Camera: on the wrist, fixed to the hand. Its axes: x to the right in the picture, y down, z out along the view.
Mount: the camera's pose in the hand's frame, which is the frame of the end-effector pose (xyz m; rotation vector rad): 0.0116 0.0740 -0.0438 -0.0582 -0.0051 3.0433
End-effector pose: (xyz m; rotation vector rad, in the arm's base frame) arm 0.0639 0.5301 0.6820 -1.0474 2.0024 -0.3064
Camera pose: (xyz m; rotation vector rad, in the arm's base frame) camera -0.0150 0.5605 0.6625 2.2250 1.3247 1.2360
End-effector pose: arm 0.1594 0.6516 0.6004 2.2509 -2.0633 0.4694
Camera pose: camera 0.0794 0.6430 0.6329 1.8266 2.2071 -0.0565
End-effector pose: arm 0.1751 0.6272 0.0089 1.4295 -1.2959 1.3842
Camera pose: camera 0.0924 0.6522 0.0167 1.1654 1.4272 -0.9370
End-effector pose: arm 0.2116 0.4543 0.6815 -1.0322 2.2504 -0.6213
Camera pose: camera 0.1378 0.4963 0.6639 2.2369 1.1807 0.8077
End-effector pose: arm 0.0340 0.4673 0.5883 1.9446 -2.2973 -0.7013
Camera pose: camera -0.0226 0.4508 0.6520 -1.9507 -1.8081 -0.0022
